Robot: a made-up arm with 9 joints. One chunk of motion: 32 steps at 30 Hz.
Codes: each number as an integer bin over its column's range. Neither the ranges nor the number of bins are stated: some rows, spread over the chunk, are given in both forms.
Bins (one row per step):
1: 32 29 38 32 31 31
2: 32 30 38 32 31 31
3: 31 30 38 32 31 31
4: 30 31 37 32 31 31
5: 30 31 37 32 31 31
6: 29 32 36 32 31 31
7: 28 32 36 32 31 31
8: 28 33 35 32 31 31
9: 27 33 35 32 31 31
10: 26 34 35 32 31 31
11: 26 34 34 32 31 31
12: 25 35 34 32 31 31
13: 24 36 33 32 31 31
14: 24 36 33 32 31 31
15: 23 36 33 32 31 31
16: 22 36 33 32 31 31
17: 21 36 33 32 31 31
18: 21 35 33 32 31 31
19: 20 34 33 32 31 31
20: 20 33 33 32 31 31
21: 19 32 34 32 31 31
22: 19 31 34 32 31 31
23: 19 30 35 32 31 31
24: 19 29 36 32 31 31
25: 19 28 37 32 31 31
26: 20 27 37 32 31 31
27: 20 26 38 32 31 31
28: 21 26 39 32 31 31
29: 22 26 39 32 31 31
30: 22 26 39 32 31 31
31: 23 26 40 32 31 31
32: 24 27 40 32 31 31
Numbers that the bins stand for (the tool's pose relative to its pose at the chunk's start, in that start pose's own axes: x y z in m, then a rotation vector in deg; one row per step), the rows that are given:
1: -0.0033 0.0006 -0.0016 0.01 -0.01 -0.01
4: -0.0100 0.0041 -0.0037 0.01 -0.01 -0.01
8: -0.0167 0.0076 -0.0078 0.01 -0.01 -0.01
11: -0.0233 0.0094 -0.0098 0.01 -0.01 -0.01
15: -0.0333 0.0129 -0.0119 0.01 -0.01 -0.01
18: -0.0400 0.0111 -0.0119 0.01 -0.01 -0.01
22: -0.0467 0.0041 -0.0098 0.01 -0.01 -0.01
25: -0.0467 -0.0011 -0.0037 0.01 -0.01 -0.01
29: -0.0367 -0.0046 0.0005 0.01 -0.01 -0.01
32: -0.0300 -0.0029 0.0025 0.01 -0.01 -0.01
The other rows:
2: -0.0033 0.0024 -0.0016 0.01 -0.01 -0.01
3: -0.0067 0.0024 -0.0016 0.01 -0.01 -0.01
5: -0.0100 0.0041 -0.0037 0.01 -0.01 -0.01
6: -0.0133 0.0059 -0.0057 0.01 -0.01 -0.01
7: -0.0167 0.0059 -0.0057 0.01 -0.01 -0.01
9: -0.0200 0.0076 -0.0078 0.01 -0.01 -0.01
10: -0.0233 0.0094 -0.0078 0.01 -0.01 -0.01
12: -0.0267 0.0111 -0.0098 0.01 -0.01 -0.01
13: -0.0300 0.0129 -0.0119 0.01 -0.01 -0.01
14: -0.0300 0.0129 -0.0119 0.01 -0.01 -0.01
16: -0.0367 0.0129 -0.0119 0.01 -0.01 -0.01
17: -0.0400 0.0129 -0.0119 0.01 -0.01 -0.01
19: -0.0433 0.0094 -0.0119 0.01 -0.01 -0.01
20: -0.0433 0.0076 -0.0119 0.01 -0.01 -0.01
21: -0.0467 0.0059 -0.0098 0.01 -0.01 -0.01
23: -0.0467 0.0024 -0.0078 0.01 -0.01 -0.01
24: -0.0467 0.0006 -0.0057 0.01 -0.01 -0.01
26: -0.0433 -0.0029 -0.0037 0.01 -0.01 -0.01
27: -0.0433 -0.0046 -0.0016 0.01 -0.01 -0.01
28: -0.0400 -0.0046 0.0005 0.01 -0.01 -0.01
30: -0.0367 -0.0046 0.0005 0.01 -0.01 -0.01
31: -0.0333 -0.0046 0.0025 0.01 -0.01 -0.01

